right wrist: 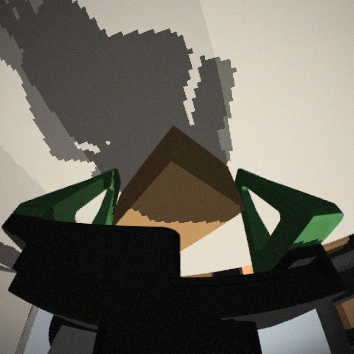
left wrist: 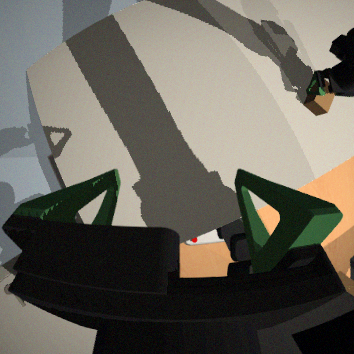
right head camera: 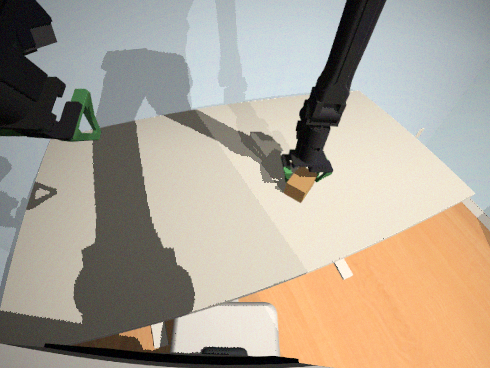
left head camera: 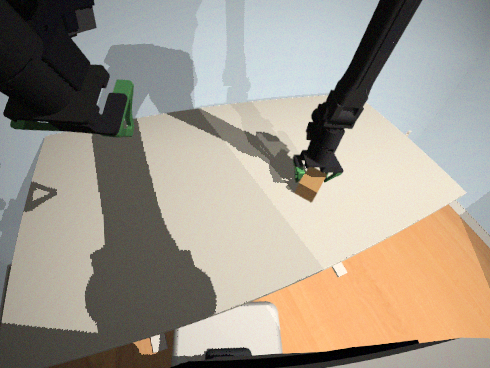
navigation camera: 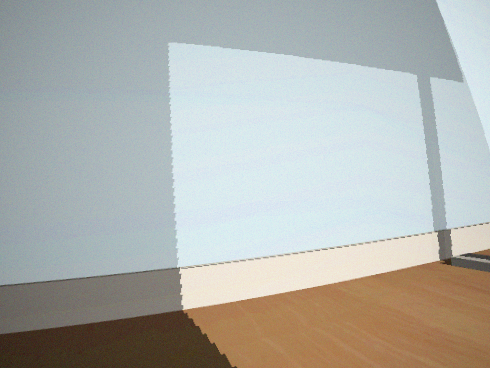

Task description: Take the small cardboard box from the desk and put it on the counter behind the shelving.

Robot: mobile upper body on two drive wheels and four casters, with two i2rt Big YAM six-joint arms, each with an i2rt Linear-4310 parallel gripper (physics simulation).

Observation:
In view: the left gripper (left head camera: 100,129), the right gripper (right head camera: 301,181), a small cardboard box (right head camera: 298,186) and a white desk (left head camera: 121,239).
The small cardboard box is seen too in the right wrist view (right wrist: 181,185). The left gripper is seen too in the left wrist view (left wrist: 177,175) and in the right head camera view (right head camera: 73,133). The right gripper is seen too in the right wrist view (right wrist: 177,174) and in the left head camera view (left head camera: 310,181). The navigation camera view misses the small cardboard box: it is out of frame.

